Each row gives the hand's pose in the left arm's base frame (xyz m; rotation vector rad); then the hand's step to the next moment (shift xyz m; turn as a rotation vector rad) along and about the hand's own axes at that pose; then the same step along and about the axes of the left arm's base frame.
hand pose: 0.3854 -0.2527 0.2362 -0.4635 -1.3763 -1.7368
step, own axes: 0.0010 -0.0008 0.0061 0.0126 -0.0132 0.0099
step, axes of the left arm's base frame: -0.0025 0.0053 0.0022 -0.0197 0.0047 0.0043
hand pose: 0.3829 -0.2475 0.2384 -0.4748 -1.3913 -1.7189
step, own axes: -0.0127 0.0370 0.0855 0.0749 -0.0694 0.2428
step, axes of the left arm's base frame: 0.0185 0.0834 0.0394 -0.1493 0.1983 0.0880
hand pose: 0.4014 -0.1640 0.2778 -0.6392 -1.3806 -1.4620
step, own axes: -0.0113 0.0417 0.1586 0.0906 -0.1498 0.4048
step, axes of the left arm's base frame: 0.0029 0.1590 0.0416 -0.2666 0.3361 0.1021
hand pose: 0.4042 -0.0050 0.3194 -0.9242 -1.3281 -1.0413
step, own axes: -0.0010 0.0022 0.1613 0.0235 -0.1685 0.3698
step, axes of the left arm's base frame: -0.0459 0.1545 0.0069 -0.2717 0.3014 0.0325
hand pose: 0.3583 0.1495 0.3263 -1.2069 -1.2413 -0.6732
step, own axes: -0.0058 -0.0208 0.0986 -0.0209 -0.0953 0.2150
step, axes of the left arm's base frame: -0.0537 0.0848 -0.0102 -0.1645 0.1688 -0.0145
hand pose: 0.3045 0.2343 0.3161 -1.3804 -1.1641 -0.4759
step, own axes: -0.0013 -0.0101 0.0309 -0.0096 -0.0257 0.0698
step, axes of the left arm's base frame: -0.0199 0.0256 -0.0025 -0.0502 0.0549 -0.0097
